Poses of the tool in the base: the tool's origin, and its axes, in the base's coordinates. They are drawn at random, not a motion.
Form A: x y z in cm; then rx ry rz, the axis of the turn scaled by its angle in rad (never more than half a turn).
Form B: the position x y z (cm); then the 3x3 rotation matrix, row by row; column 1 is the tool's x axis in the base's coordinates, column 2 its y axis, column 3 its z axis. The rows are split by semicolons. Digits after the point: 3 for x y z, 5 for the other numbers.
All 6 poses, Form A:
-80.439 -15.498 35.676 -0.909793 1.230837 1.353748
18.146 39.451 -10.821 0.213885 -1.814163 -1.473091
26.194 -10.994 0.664 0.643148 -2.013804 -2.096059
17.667 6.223 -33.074 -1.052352 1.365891 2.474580
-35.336 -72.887 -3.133 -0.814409 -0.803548 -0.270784
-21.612 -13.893 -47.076 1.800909 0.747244 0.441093
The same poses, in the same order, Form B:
-80.439 -15.498 35.676; -0.16669 -0.98017 0.10710; 0.19963 0.07282 0.97716; -0.96559 0.18427 0.18353
18.146 39.451 -10.821; -0.68623 0.32827 -0.64910; -0.56788 0.31585 0.76010; 0.45454 0.89021 -0.03033
26.194 -10.994 0.664; -0.89377 -0.17494 -0.41300; -0.40567 -0.07749 0.91073; -0.19132 0.98153 -0.00171
17.667 6.223 -33.074; -0.74961 -0.41751 -0.51360; -0.21206 -0.58356 0.78389; -0.62699 0.69653 0.34890
-35.336 -72.887 -3.133; 0.68004 0.50379 -0.53267; 0.07864 0.67222 0.73616; 0.72894 -0.54251 0.41752
-21.612 -13.893 -47.076; 0.73334 0.27587 0.62137; 0.67732 -0.21753 -0.70279; -0.05871 0.93626 -0.34638

